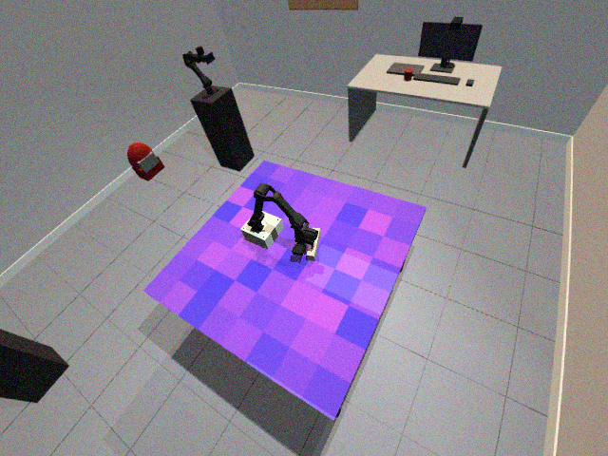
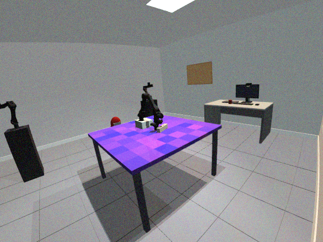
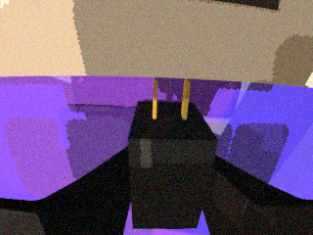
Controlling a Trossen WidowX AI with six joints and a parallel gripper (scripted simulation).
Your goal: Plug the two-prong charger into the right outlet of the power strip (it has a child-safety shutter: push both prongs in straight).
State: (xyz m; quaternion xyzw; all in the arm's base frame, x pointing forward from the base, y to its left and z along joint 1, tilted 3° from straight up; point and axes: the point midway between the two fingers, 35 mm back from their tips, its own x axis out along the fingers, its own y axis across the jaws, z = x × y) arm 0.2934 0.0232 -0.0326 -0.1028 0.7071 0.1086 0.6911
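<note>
Now: the two-prong charger 2 cm ahead of my gripper tip, 1 cm to the left of it and 1 cm above it.
</note>
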